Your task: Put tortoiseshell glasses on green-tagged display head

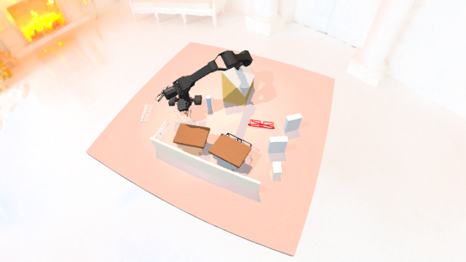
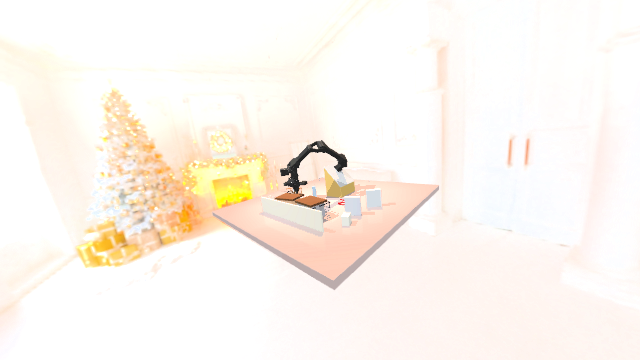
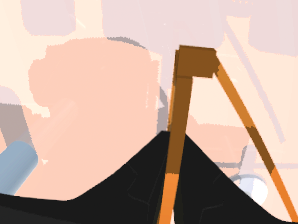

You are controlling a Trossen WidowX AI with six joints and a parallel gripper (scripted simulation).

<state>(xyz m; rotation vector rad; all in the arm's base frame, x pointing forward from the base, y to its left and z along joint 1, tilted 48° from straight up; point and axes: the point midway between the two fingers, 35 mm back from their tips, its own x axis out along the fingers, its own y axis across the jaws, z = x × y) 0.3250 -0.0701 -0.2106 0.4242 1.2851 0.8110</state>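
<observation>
My gripper tip is 60 mm past the white post, 90 mm to the left of it and 40 mm above it. Round my gripper tip: low white wall: 310 mm ahead, 200 mm to the left, 10 mm below; then pale blue cylinder: 100 mm behind, 100 mm to the left, 10 mm below.
</observation>
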